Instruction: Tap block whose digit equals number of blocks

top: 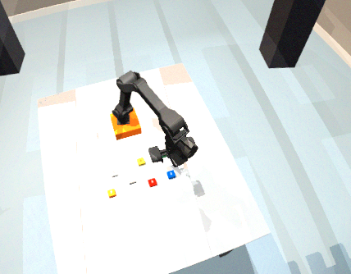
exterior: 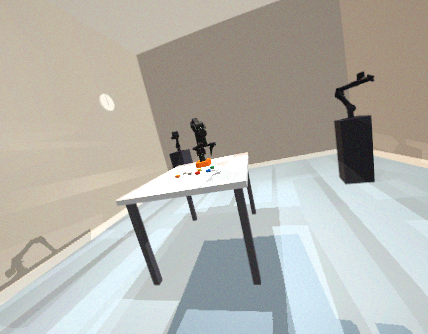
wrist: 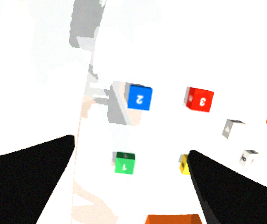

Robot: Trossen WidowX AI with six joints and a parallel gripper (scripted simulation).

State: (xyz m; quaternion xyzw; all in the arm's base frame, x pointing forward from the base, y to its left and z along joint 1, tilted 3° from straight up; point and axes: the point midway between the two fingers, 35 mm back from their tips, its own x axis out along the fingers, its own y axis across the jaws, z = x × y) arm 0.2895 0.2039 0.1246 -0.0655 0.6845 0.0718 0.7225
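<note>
My gripper tip is 280 mm to the left of the orange block, 120 mm above it and 80 mm short of it. From my gripper tip the other things lie so: blue block (120 mm below, 20 mm ahead); then green block (120 mm below, 100 mm behind, 20 mm to the right); then red block (120 mm below, 90 mm to the right, 50 mm ahead).
</note>
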